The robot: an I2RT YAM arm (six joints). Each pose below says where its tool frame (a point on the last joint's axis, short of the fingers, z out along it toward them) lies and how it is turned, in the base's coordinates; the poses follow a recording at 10 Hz.
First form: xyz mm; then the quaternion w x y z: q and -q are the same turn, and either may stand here.
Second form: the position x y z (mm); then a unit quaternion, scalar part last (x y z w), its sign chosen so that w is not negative. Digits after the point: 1 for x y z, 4 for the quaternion.
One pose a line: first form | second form
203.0 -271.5 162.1 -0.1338 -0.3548 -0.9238 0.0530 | 203.0 -271.5 162.1 0.3548 0.9238 -0.0530 0.1338
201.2 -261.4 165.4 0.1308 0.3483 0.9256 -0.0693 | 201.2 -261.4 165.4 0.3483 0.9256 -0.0693 0.1308
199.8 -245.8 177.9 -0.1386 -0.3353 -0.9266 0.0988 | 199.8 -245.8 177.9 0.3353 0.9266 -0.0988 0.1386
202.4 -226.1 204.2 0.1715 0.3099 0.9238 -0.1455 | 202.4 -226.1 204.2 0.3099 0.9238 -0.1455 0.1715
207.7 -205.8 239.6 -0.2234 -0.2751 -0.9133 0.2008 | 207.7 -205.8 239.6 0.2751 0.9133 -0.2008 0.2234
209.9 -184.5 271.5 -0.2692 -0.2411 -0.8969 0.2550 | 209.9 -184.5 271.5 0.2411 0.8969 -0.2550 0.2692
